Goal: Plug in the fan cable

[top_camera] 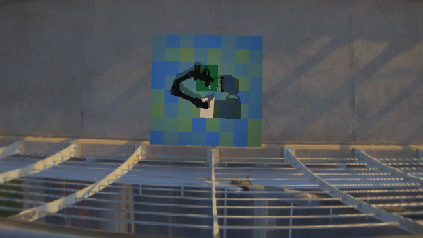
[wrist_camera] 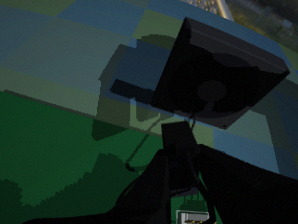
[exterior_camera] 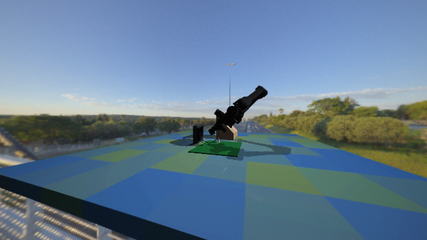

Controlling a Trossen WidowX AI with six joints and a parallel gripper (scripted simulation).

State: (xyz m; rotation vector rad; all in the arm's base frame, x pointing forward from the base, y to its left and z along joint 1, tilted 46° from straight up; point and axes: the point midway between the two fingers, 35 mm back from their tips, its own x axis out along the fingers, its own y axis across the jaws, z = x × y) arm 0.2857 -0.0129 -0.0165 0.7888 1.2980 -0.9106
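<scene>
Right now the green board is 110 mm below my gripper tip, 70 mm to the left of it and 50 mm ahead of it. Round my gripper tip: dark plug: 10 mm below; then black fan: 110 mm to the right, 40 mm behind, 30 mm below.
</scene>
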